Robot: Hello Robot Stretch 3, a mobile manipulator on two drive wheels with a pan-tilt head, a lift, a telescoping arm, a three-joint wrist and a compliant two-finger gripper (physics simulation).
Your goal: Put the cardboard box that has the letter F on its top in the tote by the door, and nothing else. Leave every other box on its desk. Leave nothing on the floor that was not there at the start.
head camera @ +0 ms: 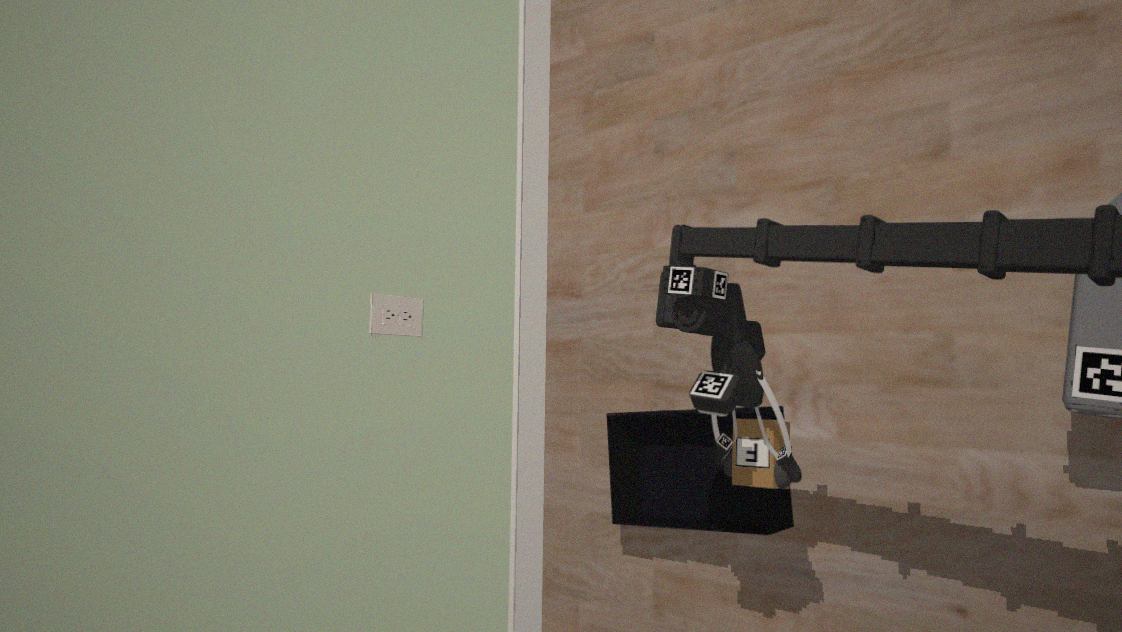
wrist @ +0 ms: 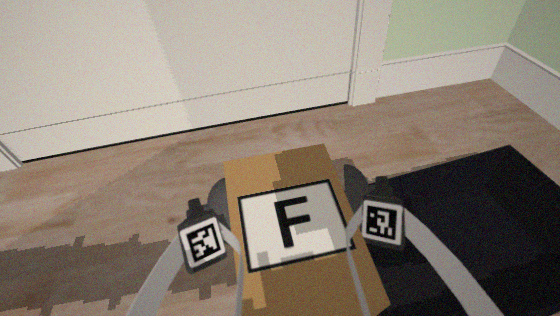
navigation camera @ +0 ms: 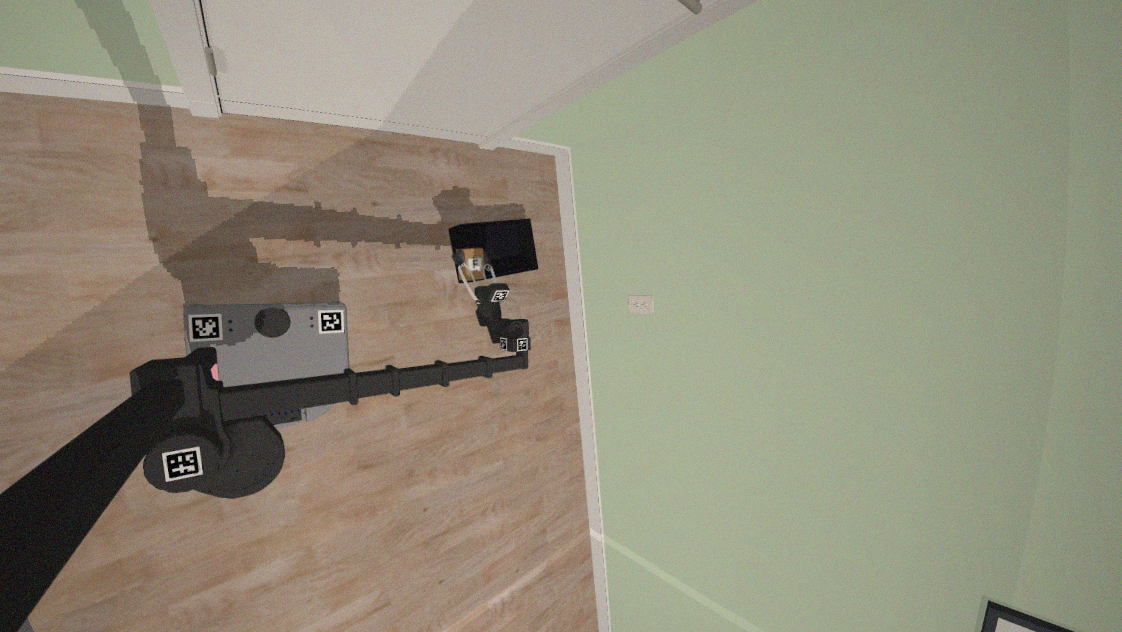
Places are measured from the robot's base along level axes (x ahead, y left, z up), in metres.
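Pixels of known places: gripper, fingertip midpoint: [head camera: 759, 479] [navigation camera: 470, 251]; robot's base at its link origin: [navigation camera: 272, 320].
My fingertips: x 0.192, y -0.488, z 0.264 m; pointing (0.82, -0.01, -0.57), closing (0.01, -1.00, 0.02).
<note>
For each thing: its middle in the pictures, then the offset to it from my fingertips.
- cardboard box at the middle of its body: [head camera: 761, 453] [navigation camera: 470, 264] dx -0.036, dy +0.001, dz +0.004 m
- black tote at the middle of its body: [head camera: 694, 466] [navigation camera: 495, 249] dx +0.043, dy -0.213, dz -0.213 m
The cardboard box [head camera: 752, 479] [navigation camera: 472, 252] [wrist: 300, 290] has a white label with a black F on its top. My gripper [head camera: 758, 468] [navigation camera: 474, 264] [wrist: 288, 193] is shut on this box, with one fingertip at each side. The black tote [head camera: 659, 471] [navigation camera: 510, 247] [wrist: 450, 210] stands on the floor. In the head and navigation views the box overlaps the tote's end nearer my base. In the wrist view floor shows left of the box and the tote lies to its right. The box hides part of the tote's rim; its exact height above the tote is hard to tell.
A white door [navigation camera: 337, 62] [wrist: 100, 60] stands beyond the tote. A green wall [head camera: 259, 157] [navigation camera: 785, 314] with white baseboard [head camera: 531, 314] runs beside the tote. My base [navigation camera: 266, 357] stands on the wood floor, and my extended arm [head camera: 926, 241] [navigation camera: 416, 378] reaches toward the wall.
</note>
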